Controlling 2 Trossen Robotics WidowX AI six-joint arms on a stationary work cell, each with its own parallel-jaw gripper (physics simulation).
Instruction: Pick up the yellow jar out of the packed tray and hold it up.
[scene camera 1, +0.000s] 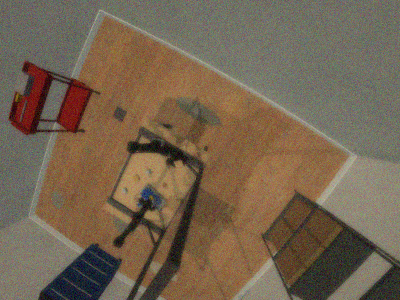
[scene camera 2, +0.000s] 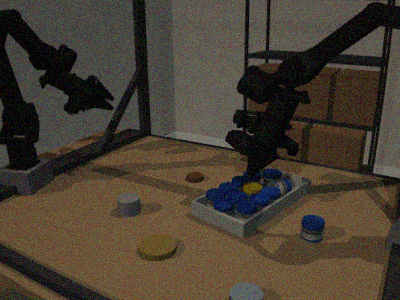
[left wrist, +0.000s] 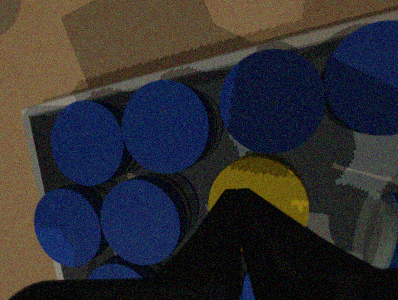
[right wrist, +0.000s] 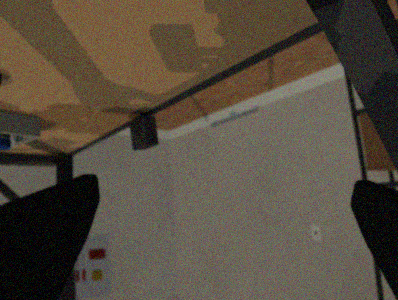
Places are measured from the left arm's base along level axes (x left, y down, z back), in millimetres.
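Pixels of known places: left gripper, fingertip midpoint: (scene camera 1: 150, 198) (scene camera 2: 248, 176) (left wrist: 236, 200); right gripper, fingertip midpoint: (scene camera 1: 179, 166) (scene camera 2: 113, 104) (right wrist: 226, 190); right arm's base, origin of the base link: (scene camera 1: 157, 144) (scene camera 2: 23, 164).
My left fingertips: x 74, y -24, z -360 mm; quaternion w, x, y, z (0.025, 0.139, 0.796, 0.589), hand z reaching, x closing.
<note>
For each thing: its middle in the pictures, then the offset to it from my left fingertips. "spot": a spot on its surface instead. Level surfaces: height alone.
- yellow jar, body centre: (left wrist: 260, 195) (scene camera 2: 252, 194) dx -4, dy +44, dz +9 mm
- packed tray, surface spot: (left wrist: 42, 192) spot: dx +120, dy +35, dz -8 mm
- loose blue-lidded jar, body centre: (scene camera 2: 312, 229) dx +34, dy +48, dz +183 mm
- grey cylinder, body centre: (scene camera 2: 128, 204) dx +211, dy +51, dz -168 mm
- yellow disc, body centre: (scene camera 2: 157, 247) dx +262, dy +62, dz -10 mm
- small brown disc, body centre: (scene camera 2: 195, 177) dx -14, dy +62, dz -185 mm
- pale round object, surface spot: (scene camera 2: 246, 291) spot: dx +263, dy +44, dz +198 mm
- table, its level: dy +68 mm
The yellow jar (scene camera 2: 252, 188) (left wrist: 265, 182) stands in the packed tray (scene camera 2: 220, 220) (left wrist: 42, 192) among several blue-lidded jars; its yellow lid shows and its body is hidden. My left gripper (scene camera 2: 253, 173) (left wrist: 236, 200) is shut and empty. Its fingertips are above the tray, close to the yellow lid, and cover part of it in the left wrist view; whether they touch anything is unclear. One jar lies on its side in the tray beside the yellow jar. My right gripper (scene camera 2: 113, 100) (right wrist: 226, 190) is open and empty, high above the table, far from the tray.
A loose blue-lidded jar (scene camera 2: 312, 228) stands beside the tray. A grey cylinder (scene camera 2: 129, 205), a yellow disc (scene camera 2: 157, 247), a small brown disc (scene camera 2: 195, 177) and a pale round object (scene camera 2: 246, 291) are on the table (scene camera 2: 85, 240). A dark post (scene camera 2: 142, 70) rises at the table's back corner.
</note>
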